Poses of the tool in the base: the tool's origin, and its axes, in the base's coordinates. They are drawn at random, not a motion.
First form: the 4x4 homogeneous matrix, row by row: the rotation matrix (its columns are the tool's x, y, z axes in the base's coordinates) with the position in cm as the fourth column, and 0 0 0 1 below. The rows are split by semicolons.
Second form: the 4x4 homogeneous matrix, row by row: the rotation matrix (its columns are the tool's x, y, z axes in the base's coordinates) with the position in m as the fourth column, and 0 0 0 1 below. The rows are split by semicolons. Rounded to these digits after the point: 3 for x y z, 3 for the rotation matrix.
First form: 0.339 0.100 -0.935 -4.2; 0.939 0.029 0.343 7.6; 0.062 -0.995 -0.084 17.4; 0 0 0 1
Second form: 0.339 0.100 -0.935 -0.042; 0.939 0.029 0.343 0.076; 0.062 -0.995 -0.084 0.174; 0 0 0 1
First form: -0.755 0.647 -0.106 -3.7; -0.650 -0.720 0.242 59.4; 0.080 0.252 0.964 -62.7; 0 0 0 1
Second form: -0.755 0.647 -0.106 -0.037; -0.650 -0.720 0.242 0.594; 0.080 0.252 0.964 -0.627; 0 0 0 1
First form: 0.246 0.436 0.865 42.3; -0.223 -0.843 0.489 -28.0; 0.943 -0.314 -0.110 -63.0; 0 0 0 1
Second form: 0.246 0.436 0.865 0.423; -0.223 -0.843 0.489 -0.280; 0.943 -0.314 -0.110 -0.630; 0 0 0 1
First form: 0.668 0.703 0.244 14.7; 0.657 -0.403 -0.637 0.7; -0.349 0.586 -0.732 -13.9; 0 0 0 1
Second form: 0.668 0.703 0.244 0.147; 0.657 -0.403 -0.637 0.007; -0.349 0.586 -0.732 -0.139; 0 0 0 1
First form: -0.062 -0.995 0.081 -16.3; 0.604 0.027 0.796 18.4; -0.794 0.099 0.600 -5.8; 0 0 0 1
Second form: -0.062 -0.995 0.081 -0.163; 0.604 0.027 0.796 0.184; -0.794 0.099 0.600 -0.058; 0 0 0 1
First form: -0.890 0.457 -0.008 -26.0; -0.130 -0.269 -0.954 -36.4; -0.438 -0.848 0.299 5.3; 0 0 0 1
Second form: -0.890 0.457 -0.008 -0.260; -0.130 -0.269 -0.954 -0.364; -0.438 -0.848 0.299 0.053; 0 0 0 1
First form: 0.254 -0.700 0.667 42.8; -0.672 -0.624 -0.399 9.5; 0.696 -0.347 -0.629 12.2; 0 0 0 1
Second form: 0.254 -0.700 0.667 0.428; -0.672 -0.624 -0.399 0.095; 0.696 -0.347 -0.629 0.122; 0 0 0 1
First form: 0.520 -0.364 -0.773 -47.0; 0.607 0.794 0.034 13.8; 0.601 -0.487 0.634 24.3; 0 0 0 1
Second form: 0.520 -0.364 -0.773 -0.470; 0.607 0.794 0.034 0.138; 0.601 -0.487 0.634 0.243; 0 0 0 1
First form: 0.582 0.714 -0.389 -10.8; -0.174 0.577 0.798 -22.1; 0.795 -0.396 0.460 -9.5; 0 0 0 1
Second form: 0.582 0.714 -0.389 -0.108; -0.174 0.577 0.798 -0.221; 0.795 -0.396 0.460 -0.095; 0 0 0 1
